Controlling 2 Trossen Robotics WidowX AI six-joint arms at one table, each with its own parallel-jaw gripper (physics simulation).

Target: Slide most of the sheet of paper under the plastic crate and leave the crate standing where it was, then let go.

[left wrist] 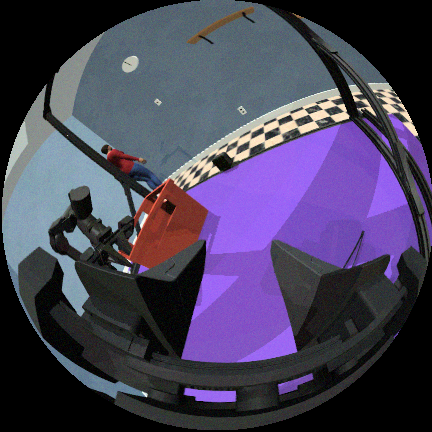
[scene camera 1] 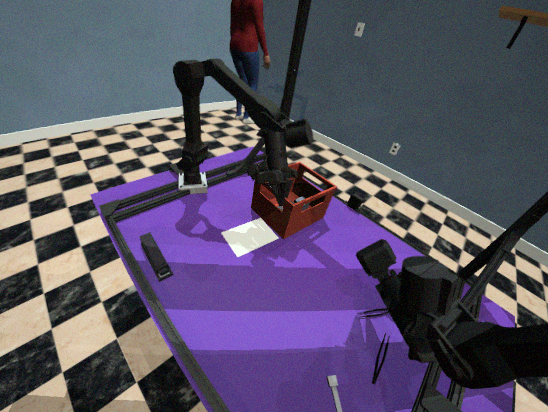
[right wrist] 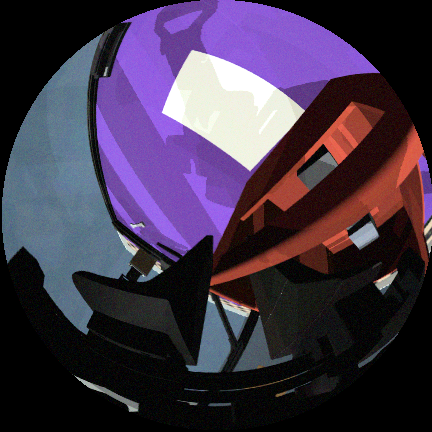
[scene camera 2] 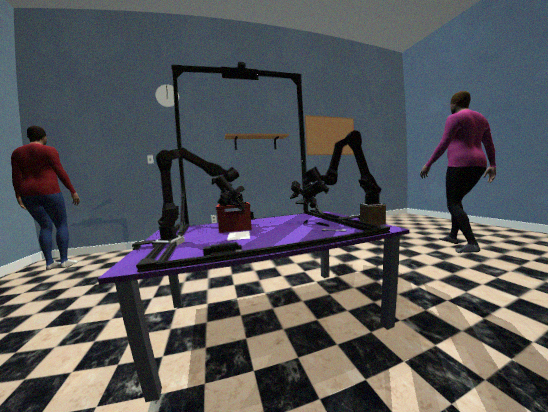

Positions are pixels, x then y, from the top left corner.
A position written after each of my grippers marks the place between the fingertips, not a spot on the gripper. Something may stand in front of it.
Scene:
My right gripper (scene camera 1: 282, 205) grips a red plastic crate (left wrist: 171, 225). A white sheet of paper (scene camera 1: 242, 239) rests on the table.

